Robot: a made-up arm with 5 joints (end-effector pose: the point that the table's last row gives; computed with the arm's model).
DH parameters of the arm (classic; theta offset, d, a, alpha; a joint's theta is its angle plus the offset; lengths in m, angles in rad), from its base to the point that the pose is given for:
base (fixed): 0 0.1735 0 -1.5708
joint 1: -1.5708 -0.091 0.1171 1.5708
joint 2: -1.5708 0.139 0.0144 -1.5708
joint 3: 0 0.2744 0.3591 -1.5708
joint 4: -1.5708 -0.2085 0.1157 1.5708
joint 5: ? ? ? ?
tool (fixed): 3.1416 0.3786 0 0
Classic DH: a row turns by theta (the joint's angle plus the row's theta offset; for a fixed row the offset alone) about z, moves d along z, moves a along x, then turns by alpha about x.
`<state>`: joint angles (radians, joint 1 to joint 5).
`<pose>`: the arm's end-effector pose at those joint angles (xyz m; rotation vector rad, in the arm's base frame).
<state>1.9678 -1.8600 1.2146 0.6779 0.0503</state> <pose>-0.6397 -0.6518 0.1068 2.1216 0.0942 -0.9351</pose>
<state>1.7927 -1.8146 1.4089 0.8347 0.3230</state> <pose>-0.4447 -0.6932 -0.2223 2.4049 0.0315 -0.1847</pose>
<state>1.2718 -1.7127 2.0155 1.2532 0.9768</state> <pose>0.5060 -0.6411 -0.1812 1.8144 -0.1148 2.0651</pose>
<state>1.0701 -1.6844 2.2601 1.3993 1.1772</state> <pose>0.6560 -0.5884 0.1565 1.1035 -0.1297 2.6772</pose>
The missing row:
joint 5: -1.5708 0.1096 0.1031 -1.5708
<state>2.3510 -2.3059 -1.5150 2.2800 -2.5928</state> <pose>0.2581 -0.6770 0.4649 2.0873 -0.1632 -0.4894</pose>
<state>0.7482 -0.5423 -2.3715 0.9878 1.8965</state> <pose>-0.0226 -0.1966 0.9312 1.9164 0.5735 -1.6687</pose>
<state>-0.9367 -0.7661 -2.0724 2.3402 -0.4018</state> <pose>-0.8780 0.3998 0.1109 -1.6715 1.2400 1.1571</pose>
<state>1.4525 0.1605 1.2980 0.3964 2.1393</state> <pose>0.4317 0.0346 0.0700 0.2797 -1.9121 -1.5075</pose>
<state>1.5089 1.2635 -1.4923 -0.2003 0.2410</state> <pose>0.1424 0.6821 0.4892 -1.7101 0.4579 -0.4166</pose>
